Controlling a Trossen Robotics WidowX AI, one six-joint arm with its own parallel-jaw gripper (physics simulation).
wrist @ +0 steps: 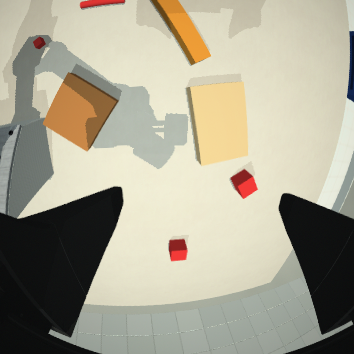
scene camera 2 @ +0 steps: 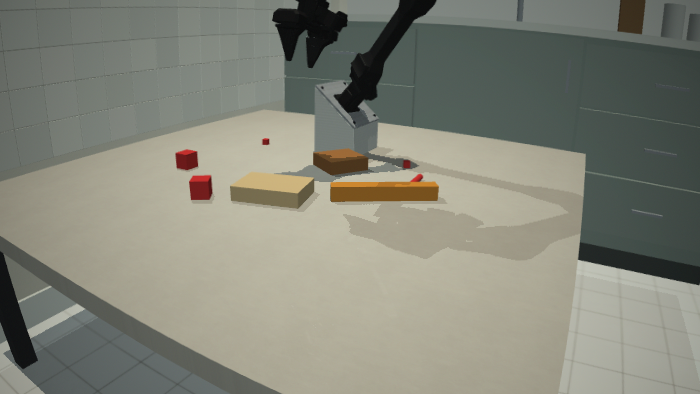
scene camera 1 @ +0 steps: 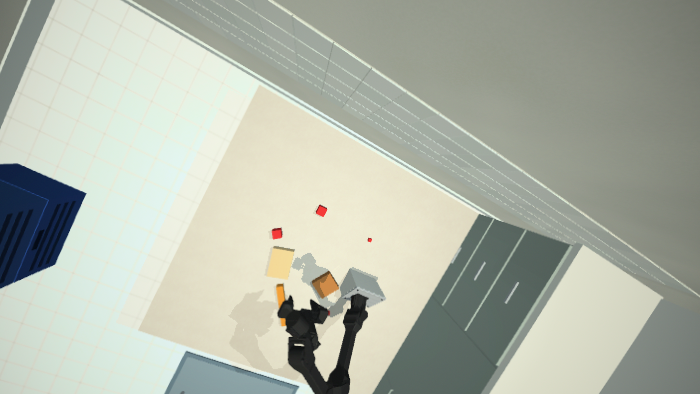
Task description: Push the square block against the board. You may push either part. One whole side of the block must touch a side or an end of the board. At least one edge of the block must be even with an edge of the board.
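Seen in the pictures: gripper, fingertip midpoint: [wrist: 204,198] [scene camera 2: 299,64] [scene camera 1: 300,297]; arm's base at its link origin: [scene camera 2: 346,103] [scene camera 1: 359,297].
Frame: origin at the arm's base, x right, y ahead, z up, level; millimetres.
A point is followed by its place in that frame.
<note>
The square block [scene camera 1: 325,284] @(x -62, y 145, z -106 mm) [scene camera 2: 340,162] @(x -100, y 186, z -109 mm) [wrist: 77,112] @(x -68, y 141, z -106 mm) is orange-brown and lies flat near the robot's base, turned at an angle to the board. The board [scene camera 1: 280,263] @(x -64, y 397, z -106 mm) [scene camera 2: 272,183] @(x -74, y 404, z -106 mm) [wrist: 219,122] @(x -68, y 389, z -106 mm) is a pale yellow, flat rectangular piece. A stretch of table separates the two, and they do not touch. My gripper [scene camera 1: 301,300] @(x -55, y 286, z 125 mm) [scene camera 2: 300,63] @(x -55, y 286, z 125 mm) [wrist: 204,198] @(x -55, y 286, z 125 mm) is open and empty, its fingers wide apart. It hangs high above the table and touches neither part.
A long orange bar [scene camera 1: 281,295] @(x -210, y 311, z -106 mm) [scene camera 2: 384,192] @(x -271, y 292, z -119 mm) [wrist: 185,32] @(x -216, y 307, z -107 mm) lies near one end of the board. Two red cubes [scene camera 1: 277,233] @(x 65, y 483, z -98 mm) [scene camera 2: 201,188] @(x 42, y 496, z -113 mm) [wrist: 244,184] @(x 51, y 472, z -98 mm), [scene camera 1: 321,211] @(x 258, y 357, z -98 mm) [scene camera 2: 186,160] @(x 238, y 372, z -113 mm) [wrist: 178,250] @(x 240, y 353, z -98 mm) lie beyond its other end. A red rod [scene camera 2: 417,178] @(x -282, y 148, z -125 mm) [wrist: 102,4] @(x -271, y 158, z -129 mm) and small red cube [scene camera 2: 406,164] @(x -209, y 48, z -128 mm) [wrist: 39,43] @(x -202, y 46, z -123 mm) also show.
</note>
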